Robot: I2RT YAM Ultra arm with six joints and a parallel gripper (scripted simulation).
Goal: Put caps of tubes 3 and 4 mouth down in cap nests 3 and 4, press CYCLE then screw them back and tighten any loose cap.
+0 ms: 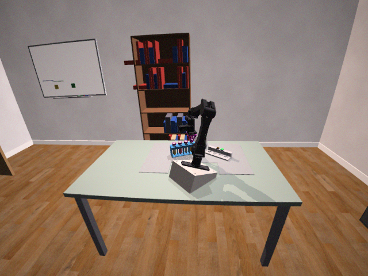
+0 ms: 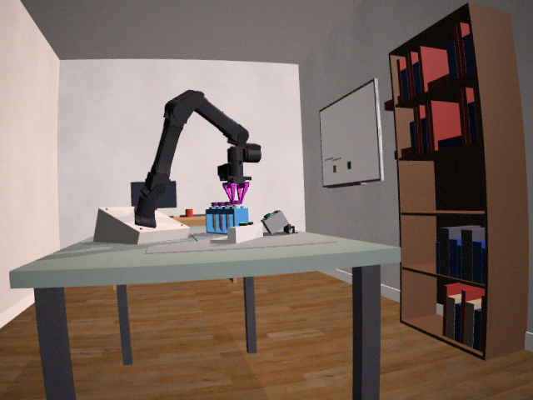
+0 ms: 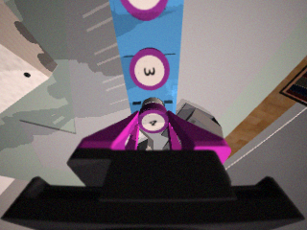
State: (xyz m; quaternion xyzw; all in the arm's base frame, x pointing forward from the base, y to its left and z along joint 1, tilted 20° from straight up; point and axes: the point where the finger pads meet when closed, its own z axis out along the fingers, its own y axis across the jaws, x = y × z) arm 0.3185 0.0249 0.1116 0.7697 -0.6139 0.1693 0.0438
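Now: the purple cap right at my hand. The rest, counted from my hand: grey key desk: 10 cm ahead, 9 cm to the right, 7 cm below; blue cycle key: 9 cm ahead, 7 cm to the right, 5 cm below; green ready key: 11 cm to the right, 8 cm ahead, 5 cm below.
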